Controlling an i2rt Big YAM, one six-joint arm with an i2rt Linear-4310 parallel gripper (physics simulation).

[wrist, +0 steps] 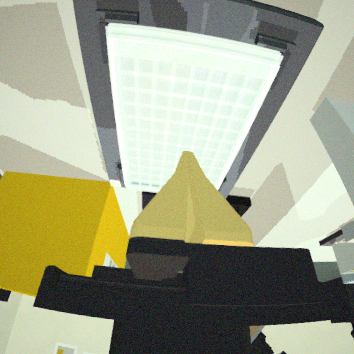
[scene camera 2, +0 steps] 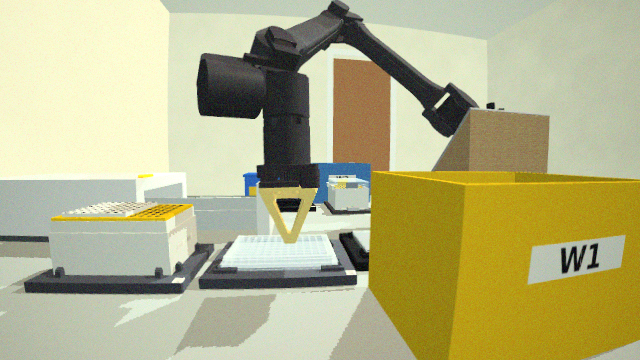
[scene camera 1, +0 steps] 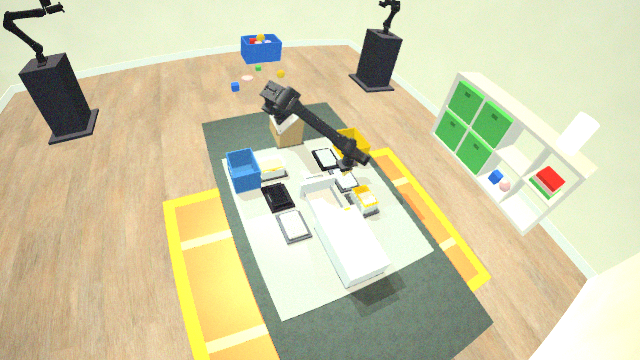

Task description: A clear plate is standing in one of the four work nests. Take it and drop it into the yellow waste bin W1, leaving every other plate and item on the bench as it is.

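Frame: origin at the arm's base, x back, y down, z right, level; centimetres.
Where they show: gripper, fingertip midpoint: (wrist: pixel 186 156) (scene camera 2: pixel 290 243) (scene camera 1: pixel 343 175); arm's base, origin of the base link: (scene camera 2: pixel 482 151).
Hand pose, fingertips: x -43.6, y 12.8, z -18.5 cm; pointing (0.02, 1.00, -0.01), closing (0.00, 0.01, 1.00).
Observation:
Things, the pixels of their top centre, and the offset from my fingertips. "spot": a spot on its surface instead.
- dark nest, middle of its top: (wrist: pixel 179 136) (scene camera 2: pixel 281 251) (scene camera 1: pixel 344 177) dx -1.1, dy +0.8, dz -0.7 cm
- yellow waste bin W1, middle of its top: (scene camera 2: pixel 500 175) (wrist: pixel 50 299) (scene camera 1: pixel 353 138) dx +16.9, dy -9.4, dz -13.8 cm
- yellow tip box, middle of its top: (scene camera 2: pixel 128 206) (scene camera 1: pixel 365 194) dx -18.9, dy -5.1, dz -1.4 cm
- pale plate, middle of its top: (scene camera 1: pixel 326 157) dx +16.0, dy +0.6, dz +2.0 cm
- long white device, surface spot: (scene camera 1: pixel 350 240) spot: dx -39.8, dy -7.6, dz +19.7 cm
- blue bin, middle of its top: (scene camera 2: pixel 337 163) (scene camera 1: pixel 242 161) dx +16.2, dy -9.4, dz +49.9 cm
A pale, clear-looking plate (scene camera 1: pixel 346 181) (scene camera 2: pixel 255 256) (wrist: pixel 185 95) with a grid of wells sits flat in a dark nest (scene camera 2: pixel 277 281) (wrist: pixel 100 90). My gripper (scene camera 2: pixel 290 242) (wrist: pixel 186 156) is shut with its yellow fingertips together and nothing between them. It points down over the plate; in the wrist view the tips cover part of the plate's near end. Whether the tips touch the plate I cannot tell. The yellow waste bin W1 (scene camera 1: pixel 358 138) (scene camera 2: pixel 415 240) (wrist: pixel 50 225) stands beside the nest, and its inside floor is hidden in the scene camera 2 view.
A white and yellow tip box (scene camera 1: pixel 366 197) (scene camera 2: pixel 110 247) stands in the nest on the other side. A pale plate (scene camera 1: pixel 327 158) in a black nest lies near W1. A long white device (scene camera 1: pixel 350 240), a blue bin (scene camera 1: pixel 243 175) and a wooden box (scene camera 1: pixel 291 136) also stand on the bench.

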